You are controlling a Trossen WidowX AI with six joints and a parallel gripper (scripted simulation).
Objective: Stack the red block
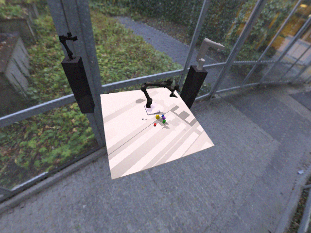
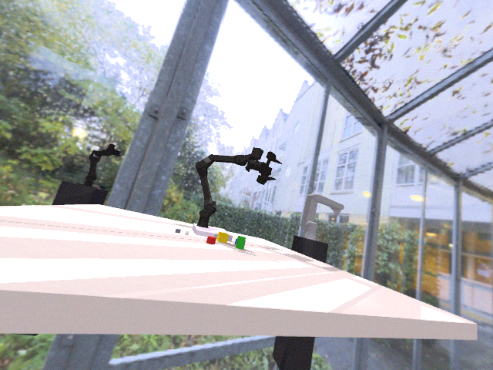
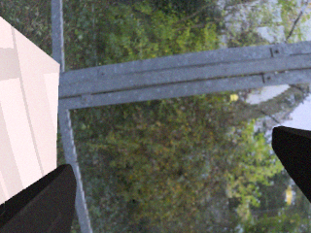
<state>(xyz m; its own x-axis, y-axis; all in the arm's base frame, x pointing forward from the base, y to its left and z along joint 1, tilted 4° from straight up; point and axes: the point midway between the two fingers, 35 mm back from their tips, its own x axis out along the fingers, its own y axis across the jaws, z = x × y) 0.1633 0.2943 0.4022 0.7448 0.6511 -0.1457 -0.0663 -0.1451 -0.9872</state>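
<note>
My gripper tip is now 410 mm above the red block, 270 mm to the left of it and 110 mm short of it. The rest, counted from my gripper tip: purple block: 400 mm below, 120 mm to the right, 10 mm ahead; blue block: 410 mm below, 120 mm to the right, 30 mm behind; yellow block: 400 mm below, 210 mm to the right, 10 mm behind.
</note>
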